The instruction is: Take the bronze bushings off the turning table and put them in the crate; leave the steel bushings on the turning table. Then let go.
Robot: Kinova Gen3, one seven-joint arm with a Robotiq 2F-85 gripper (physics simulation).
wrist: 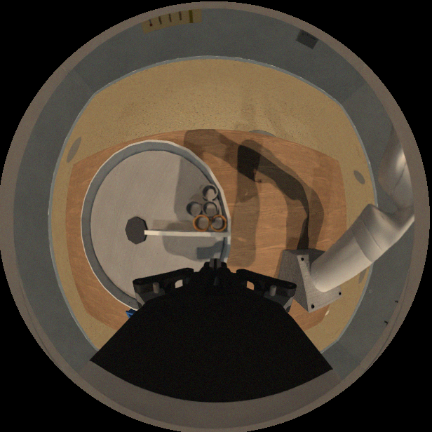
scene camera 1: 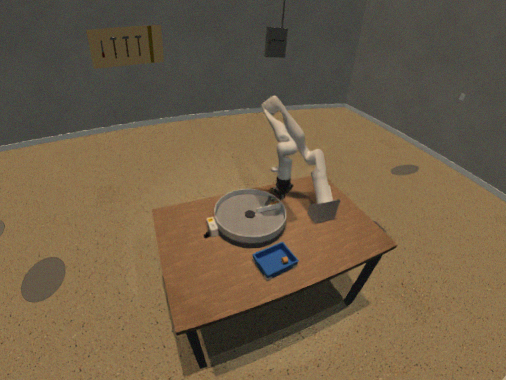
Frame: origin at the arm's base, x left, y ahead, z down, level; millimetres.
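Seen in the pictures: gripper, between the fingertips: [scene camera 1: 281, 198]; arm's base, origin of its link: [scene camera 1: 324, 202].
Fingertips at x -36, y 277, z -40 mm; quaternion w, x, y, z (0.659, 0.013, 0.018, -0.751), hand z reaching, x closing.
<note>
Offsets run from my fingertips to a thing's middle. "spot": to the spot under its first point. Level surfaces: height alone.
The round grey turning table @[dx -9, dy +183, dz +99 mm] [scene camera 1: 235, 227] [wrist: 120, 192] has a raised rim and a pale divider bar. Two bronze bushings [wrist: 201, 223] [wrist: 218, 223] stand side by side against the bar, near the rim. Three steel bushings [wrist: 209, 192] [wrist: 194, 208] [wrist: 210, 208] stand right behind them in the wrist view. The blue crate @[dx +326, dy +137, dz +126 mm] [scene camera 1: 270, 265] is at the table's front with one bronze bushing @[spot: dx +344, dy +87, dz +118 mm] [scene camera 1: 285, 260] in it; in the wrist view a corner of the crate [wrist: 130, 313] shows. My gripper [scene camera 1: 279, 195] [wrist: 214, 264] is shut and empty, above the turning table's rim near the bushings.
A small white box with a yellow mark @[spot: dx +58, dy +416, dz +93 mm] [scene camera 1: 212, 227] stands at the turning table's left side. The arm's grey base plate [scene camera 1: 324, 211] [wrist: 305, 280] is at the right of the wooden table @[dz +151 mm] [scene camera 1: 210, 280]. The divider bar [wrist: 185, 233] [scene camera 1: 268, 208] runs from hub to rim.
</note>
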